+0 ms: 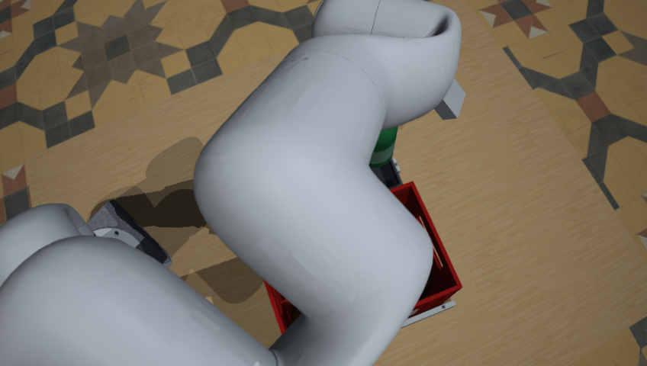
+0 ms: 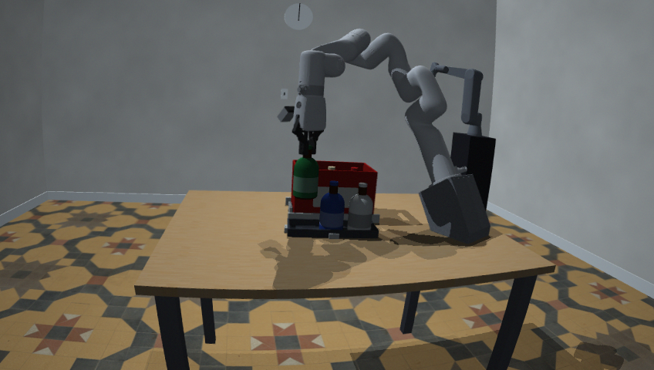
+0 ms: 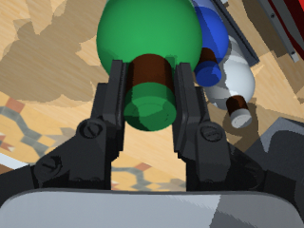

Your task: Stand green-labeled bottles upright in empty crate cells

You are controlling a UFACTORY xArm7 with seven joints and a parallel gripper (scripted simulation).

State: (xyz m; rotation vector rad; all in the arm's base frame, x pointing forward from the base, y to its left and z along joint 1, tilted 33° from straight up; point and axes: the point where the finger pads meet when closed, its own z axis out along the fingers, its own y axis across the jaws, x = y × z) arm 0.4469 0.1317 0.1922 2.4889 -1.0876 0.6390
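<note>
The green bottle lies 70 mm below my hand. Also, from my hand: dark tray: 90 mm behind, 10 mm to the left, 250 mm below; then white bottle: 170 mm behind, 20 mm to the left, 180 mm below; then blue bottle: 90 mm behind, 10 mm to the left, 180 mm below.
</note>
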